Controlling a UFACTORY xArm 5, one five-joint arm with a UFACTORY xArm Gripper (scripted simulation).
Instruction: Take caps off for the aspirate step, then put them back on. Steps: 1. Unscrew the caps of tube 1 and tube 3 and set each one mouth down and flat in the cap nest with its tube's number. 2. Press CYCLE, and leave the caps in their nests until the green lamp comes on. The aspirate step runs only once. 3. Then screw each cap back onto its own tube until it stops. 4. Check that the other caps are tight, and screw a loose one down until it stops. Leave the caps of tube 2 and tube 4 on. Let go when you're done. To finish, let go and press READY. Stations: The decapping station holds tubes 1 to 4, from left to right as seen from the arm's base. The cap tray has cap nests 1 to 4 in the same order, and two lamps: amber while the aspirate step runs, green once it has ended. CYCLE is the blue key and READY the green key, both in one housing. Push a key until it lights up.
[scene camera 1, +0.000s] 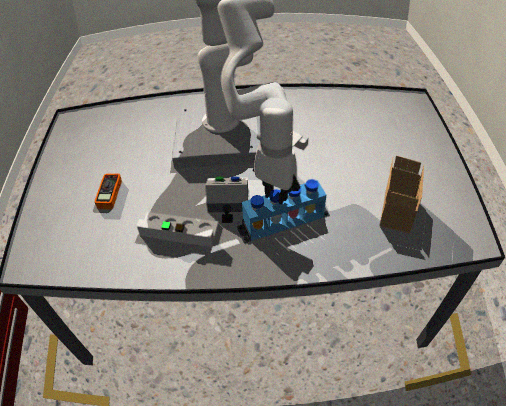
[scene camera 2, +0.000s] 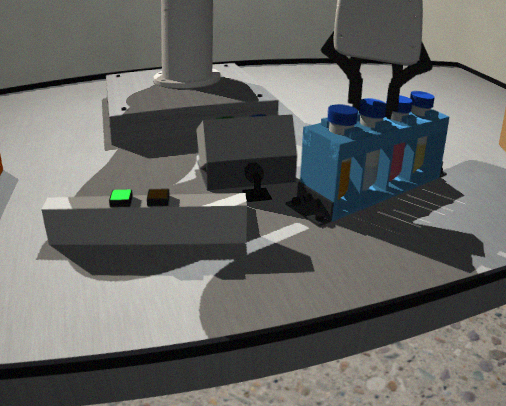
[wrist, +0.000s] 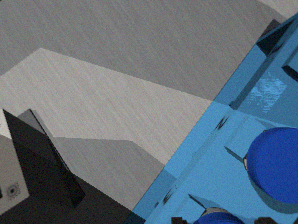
Scene:
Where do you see my gripper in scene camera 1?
At 276, 197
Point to my gripper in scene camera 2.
372, 112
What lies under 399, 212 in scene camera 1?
A cardboard box.

